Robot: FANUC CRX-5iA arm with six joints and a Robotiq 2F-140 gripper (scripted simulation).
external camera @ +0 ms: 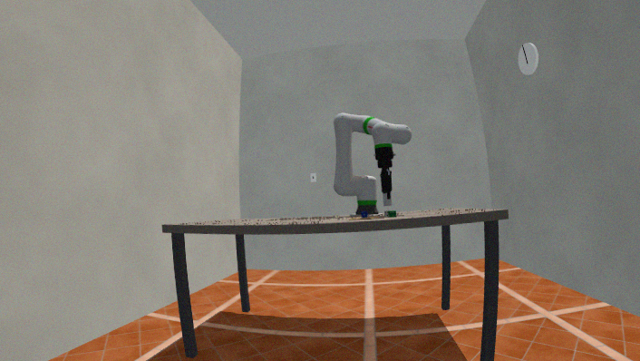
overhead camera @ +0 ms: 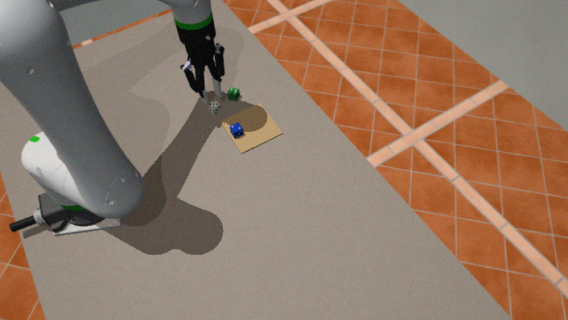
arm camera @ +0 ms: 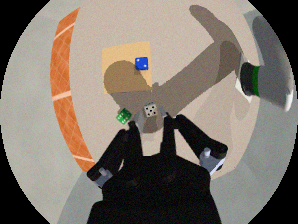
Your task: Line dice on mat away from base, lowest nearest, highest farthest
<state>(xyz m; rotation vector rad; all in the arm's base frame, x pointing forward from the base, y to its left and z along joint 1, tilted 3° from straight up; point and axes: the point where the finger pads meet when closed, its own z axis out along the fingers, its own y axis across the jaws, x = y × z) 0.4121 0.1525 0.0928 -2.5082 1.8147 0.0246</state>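
Now: the white die 7 cm below my hand. The rest, counted from my hand: blue die (12 cm to the right, 7 cm below, 3 cm ahead); then green die (7 cm below, 7 cm ahead, 2 cm to the left); then tan mat (11 cm to the right, 8 cm below, 8 cm ahead).
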